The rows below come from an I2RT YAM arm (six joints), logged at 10 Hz.
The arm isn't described. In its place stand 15 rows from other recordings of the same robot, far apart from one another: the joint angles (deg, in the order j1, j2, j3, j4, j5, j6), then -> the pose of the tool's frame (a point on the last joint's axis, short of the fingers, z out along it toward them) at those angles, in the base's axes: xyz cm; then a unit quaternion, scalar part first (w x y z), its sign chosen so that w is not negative.
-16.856 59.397 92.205 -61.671 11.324 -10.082 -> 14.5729 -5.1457 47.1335 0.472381 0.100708 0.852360 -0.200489
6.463 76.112 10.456 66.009 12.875 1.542 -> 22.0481 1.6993 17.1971 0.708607 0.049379 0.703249 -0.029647
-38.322 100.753 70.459 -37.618 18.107 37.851 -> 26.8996 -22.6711 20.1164 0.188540 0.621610 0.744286 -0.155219
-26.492 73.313 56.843 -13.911 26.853 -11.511 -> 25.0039 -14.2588 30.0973 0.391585 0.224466 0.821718 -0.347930
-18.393 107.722 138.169 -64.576 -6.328 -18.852 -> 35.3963 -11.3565 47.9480 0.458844 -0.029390 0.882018 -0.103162
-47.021 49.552 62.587 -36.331 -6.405 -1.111 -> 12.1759 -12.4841 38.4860 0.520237 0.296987 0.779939 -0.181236
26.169 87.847 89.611 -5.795 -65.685 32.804 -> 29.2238 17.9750 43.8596 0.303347 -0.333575 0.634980 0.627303
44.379 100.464 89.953 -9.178 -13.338 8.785 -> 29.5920 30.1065 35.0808 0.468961 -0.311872 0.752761 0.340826
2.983 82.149 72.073 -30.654 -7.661 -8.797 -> 31.7790 2.1313 31.9932 0.418449 -0.120770 0.899305 0.039554
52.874 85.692 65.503 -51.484 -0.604 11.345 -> 17.1890 22.7687 24.4477 0.132124 -0.350783 0.922802 0.089055
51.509 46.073 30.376 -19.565 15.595 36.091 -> 11.7883 13.2870 23.2602 0.412133 -0.056218 0.880268 0.228288
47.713 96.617 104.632 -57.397 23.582 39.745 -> 24.8774 25.2358 38.8381 0.377986 0.006968 0.920755 0.096376
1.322 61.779 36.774 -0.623 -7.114 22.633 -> 24.0963 0.9971 24.9649 0.509172 0.123709 0.836238 0.161695
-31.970 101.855 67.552 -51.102 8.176 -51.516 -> 26.8094 -17.3297 17.4474 0.017590 0.166361 -0.982676 0.079771
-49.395 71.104 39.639 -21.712 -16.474 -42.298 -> 16.3612 -17.5344 20.0004 0.315269 0.012956 0.940025 -0.129580
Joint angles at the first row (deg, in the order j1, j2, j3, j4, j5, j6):
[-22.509, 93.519, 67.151, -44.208, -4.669, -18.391]
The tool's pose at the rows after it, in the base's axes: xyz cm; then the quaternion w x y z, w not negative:
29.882 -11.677 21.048 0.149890 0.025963 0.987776 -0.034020
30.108 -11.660 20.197 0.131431 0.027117 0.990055 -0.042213
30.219 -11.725 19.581 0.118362 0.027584 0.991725 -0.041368
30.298 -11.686 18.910 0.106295 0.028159 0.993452 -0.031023
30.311 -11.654 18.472 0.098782 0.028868 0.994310 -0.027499
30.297 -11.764 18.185 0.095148 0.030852 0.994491 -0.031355
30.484 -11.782 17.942 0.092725 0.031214 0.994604 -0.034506
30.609 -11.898 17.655 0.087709 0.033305 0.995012 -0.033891
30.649 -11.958 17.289 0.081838 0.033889 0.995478 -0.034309
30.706 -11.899 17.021 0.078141 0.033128 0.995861 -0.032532
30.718 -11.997 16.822 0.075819 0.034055 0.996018 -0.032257
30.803 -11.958 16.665 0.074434 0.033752 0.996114 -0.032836
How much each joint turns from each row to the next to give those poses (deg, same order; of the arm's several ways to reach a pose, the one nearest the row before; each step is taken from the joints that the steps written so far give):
[0.920, 1.515, 0.003, -0.364, 2.458, 0.154]
[0.363, 1.517, -0.093, -0.076, 1.705, 0.219]
[0.010, 1.171, 0.043, -0.329, 0.417, 0.000]
[0.045, 1.184, -0.043, -0.483, -0.632, 0.175]
[0.053, 0.651, -0.191, -0.108, -0.074, 0.133]
[-0.130, 0.352, -0.249, 0.353, 0.549, 0.041]
[0.140, 0.607, 0.153, 0.311, 0.463, 0.135]
[-0.096, 0.750, 0.264, -0.082, 0.127, 0.131]
[-0.044, 0.631, -0.065, 0.074, 0.265, 0.001]
[0.128, 0.449, -0.061, 0.040, -0.038, 0.044]
[-0.147, 0.352, -0.029, 0.119, 0.043, -0.043]
[0.131, 0.309, 0.012, 0.168, 0.133, 0.085]

